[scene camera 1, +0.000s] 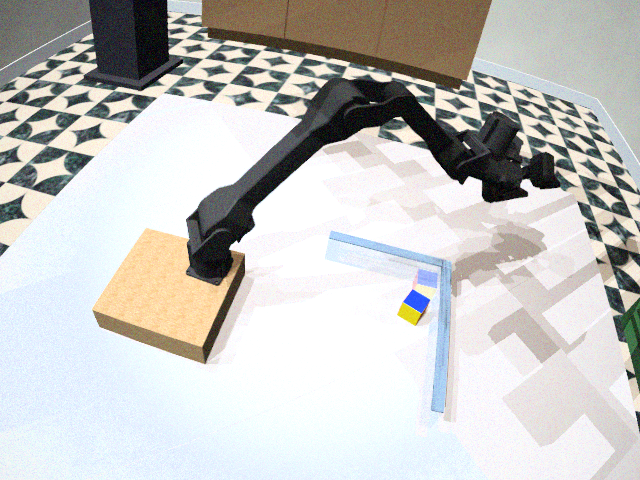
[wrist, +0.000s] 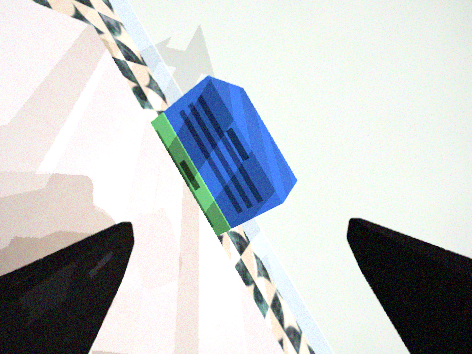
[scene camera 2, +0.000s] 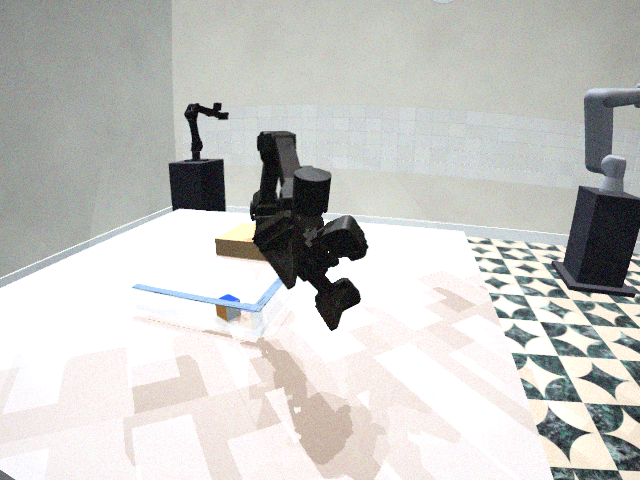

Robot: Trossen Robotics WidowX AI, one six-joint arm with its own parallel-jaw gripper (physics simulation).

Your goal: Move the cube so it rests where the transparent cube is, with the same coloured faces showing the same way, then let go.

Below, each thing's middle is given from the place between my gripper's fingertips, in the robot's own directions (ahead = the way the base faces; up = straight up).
My hand is 260 mm past the L-shaped guide (scene camera 1: 341,248), 340 mm to the left of it and 150 mm above it.
